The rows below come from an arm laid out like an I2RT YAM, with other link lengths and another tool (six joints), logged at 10 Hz.
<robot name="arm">
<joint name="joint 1" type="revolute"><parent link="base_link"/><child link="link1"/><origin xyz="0 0 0.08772"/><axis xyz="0 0 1"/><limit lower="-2.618" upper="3.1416"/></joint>
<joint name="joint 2" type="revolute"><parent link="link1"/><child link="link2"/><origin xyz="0.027 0.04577 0.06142"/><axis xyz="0 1 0"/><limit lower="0" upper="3.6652"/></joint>
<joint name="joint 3" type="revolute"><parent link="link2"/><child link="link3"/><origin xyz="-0.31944 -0.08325 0"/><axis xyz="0 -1 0"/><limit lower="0" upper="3.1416"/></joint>
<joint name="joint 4" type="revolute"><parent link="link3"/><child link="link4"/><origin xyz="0.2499 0.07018 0.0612"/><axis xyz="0 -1 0"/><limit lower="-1.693" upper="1.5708"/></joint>
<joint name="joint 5" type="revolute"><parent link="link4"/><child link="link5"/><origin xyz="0.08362 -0.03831 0.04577"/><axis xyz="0 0 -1"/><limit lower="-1.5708" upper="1.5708"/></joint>
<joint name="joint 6" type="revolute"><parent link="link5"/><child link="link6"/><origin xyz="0.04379 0 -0.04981"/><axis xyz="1 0 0"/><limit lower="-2.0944" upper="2.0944"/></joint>
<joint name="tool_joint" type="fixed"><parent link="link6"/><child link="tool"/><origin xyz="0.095 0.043 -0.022" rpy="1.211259 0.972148 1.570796"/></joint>
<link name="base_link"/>
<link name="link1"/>
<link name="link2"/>
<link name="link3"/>
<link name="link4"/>
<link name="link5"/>
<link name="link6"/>
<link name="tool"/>
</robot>
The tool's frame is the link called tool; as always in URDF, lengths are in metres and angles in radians.
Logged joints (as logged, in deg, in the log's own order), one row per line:
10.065, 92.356, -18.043, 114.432, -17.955, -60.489
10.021, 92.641, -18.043, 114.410, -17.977, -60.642
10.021, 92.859, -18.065, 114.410, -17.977, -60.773
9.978, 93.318, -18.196, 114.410, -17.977, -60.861
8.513, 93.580, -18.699, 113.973, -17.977, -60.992
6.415, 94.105, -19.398, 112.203, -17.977, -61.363
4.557, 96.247, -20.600, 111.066, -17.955, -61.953
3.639, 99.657, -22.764, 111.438, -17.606, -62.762
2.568, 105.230, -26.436, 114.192, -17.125, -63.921
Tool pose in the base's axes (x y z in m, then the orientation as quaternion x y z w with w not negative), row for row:
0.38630, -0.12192, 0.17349, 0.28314, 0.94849, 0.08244, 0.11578
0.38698, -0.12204, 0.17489, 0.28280, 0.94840, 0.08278, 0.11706
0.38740, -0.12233, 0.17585, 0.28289, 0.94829, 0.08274, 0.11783
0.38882, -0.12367, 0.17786, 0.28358, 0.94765, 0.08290, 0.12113
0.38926, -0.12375, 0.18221, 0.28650, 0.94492, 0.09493, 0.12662
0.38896, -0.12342, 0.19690, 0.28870, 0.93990, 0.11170, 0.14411
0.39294, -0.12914, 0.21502, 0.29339, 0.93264, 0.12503, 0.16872
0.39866, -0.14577, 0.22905, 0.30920, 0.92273, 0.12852, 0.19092
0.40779, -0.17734, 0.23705, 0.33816, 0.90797, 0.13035, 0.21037
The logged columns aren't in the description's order. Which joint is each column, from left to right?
Columns, left to right: joint 5, joint 3, joint 1, joint 2, joint 6, joint 4.
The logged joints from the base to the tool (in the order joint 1, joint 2, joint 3, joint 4, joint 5, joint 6), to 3 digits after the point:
-18.043, 114.432, 92.356, -60.489, 10.065, -17.955
-18.043, 114.410, 92.641, -60.642, 10.021, -17.977
-18.065, 114.410, 92.859, -60.773, 10.021, -17.977
-18.196, 114.410, 93.318, -60.861, 9.978, -17.977
-18.699, 113.973, 93.580, -60.992, 8.513, -17.977
-19.398, 112.203, 94.105, -61.363, 6.415, -17.977
-20.600, 111.066, 96.247, -61.953, 4.557, -17.955
-22.764, 111.438, 99.657, -62.762, 3.639, -17.606
-26.436, 114.192, 105.230, -63.921, 2.568, -17.125

